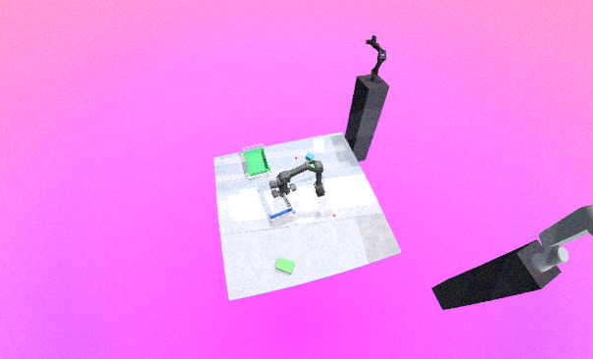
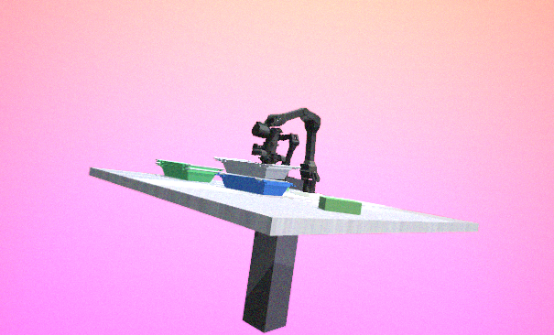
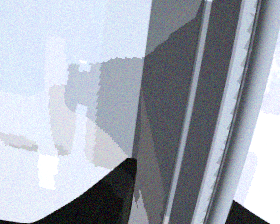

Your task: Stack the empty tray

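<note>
Right now the grey tray is 80 mm ahead of my gripper tip, 30 mm above it and 10 mm to the left of it. From my gripper tip the other things lie so: white block (490 mm to the right, 490 mm behind, 80 mm below); cyan block (360 mm to the right, 350 mm behind, 60 mm below).
</note>
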